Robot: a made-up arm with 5 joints.
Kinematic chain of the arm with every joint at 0, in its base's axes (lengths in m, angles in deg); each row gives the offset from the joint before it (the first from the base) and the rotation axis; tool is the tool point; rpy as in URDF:
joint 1: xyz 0 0 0.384 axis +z
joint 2: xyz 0 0 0 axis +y
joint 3: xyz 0.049 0 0.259 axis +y
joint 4: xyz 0.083 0 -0.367 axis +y
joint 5: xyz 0.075 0 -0.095 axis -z
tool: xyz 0 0 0 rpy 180 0 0
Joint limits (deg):
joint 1: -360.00..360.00
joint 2: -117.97..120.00
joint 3: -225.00..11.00
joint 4: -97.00..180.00
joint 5: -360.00..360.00
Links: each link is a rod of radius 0.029 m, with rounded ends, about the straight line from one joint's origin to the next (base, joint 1, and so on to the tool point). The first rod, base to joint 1, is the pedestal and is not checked.
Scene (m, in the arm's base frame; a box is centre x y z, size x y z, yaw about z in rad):
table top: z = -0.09
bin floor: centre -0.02 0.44 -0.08 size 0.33 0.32 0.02 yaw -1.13
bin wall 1: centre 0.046 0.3 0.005 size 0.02 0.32 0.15 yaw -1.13
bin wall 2: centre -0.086 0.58 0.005 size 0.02 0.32 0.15 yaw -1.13
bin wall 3: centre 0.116 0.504 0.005 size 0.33 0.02 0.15 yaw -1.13
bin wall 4: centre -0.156 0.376 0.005 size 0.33 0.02 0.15 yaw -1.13
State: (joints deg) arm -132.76 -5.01 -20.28 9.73 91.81
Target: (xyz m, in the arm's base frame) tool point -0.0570 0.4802 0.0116
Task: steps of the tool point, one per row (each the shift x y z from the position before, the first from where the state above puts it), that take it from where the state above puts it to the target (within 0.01 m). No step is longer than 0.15 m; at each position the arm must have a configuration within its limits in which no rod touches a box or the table.
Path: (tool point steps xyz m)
1: -0.0716 0.0599 -0.0061
2: -0.0558 0.0796 -0.0075
3: -0.0345 0.0953 -0.0091
4: -0.0087 0.1046 -0.0106
5: 0.0195 0.1069 -0.0119
6: 0.0483 0.1012 -0.0133
7: 0.0751 0.0876 -0.0147
8: 0.0977 0.0666 -0.0157
9: 0.1145 0.0397 -0.0170
10: -0.0009 0.0076 -0.0507
11: 0.0000 0.0002 -0.0541
12: 0.0009 -0.0078 -0.0562

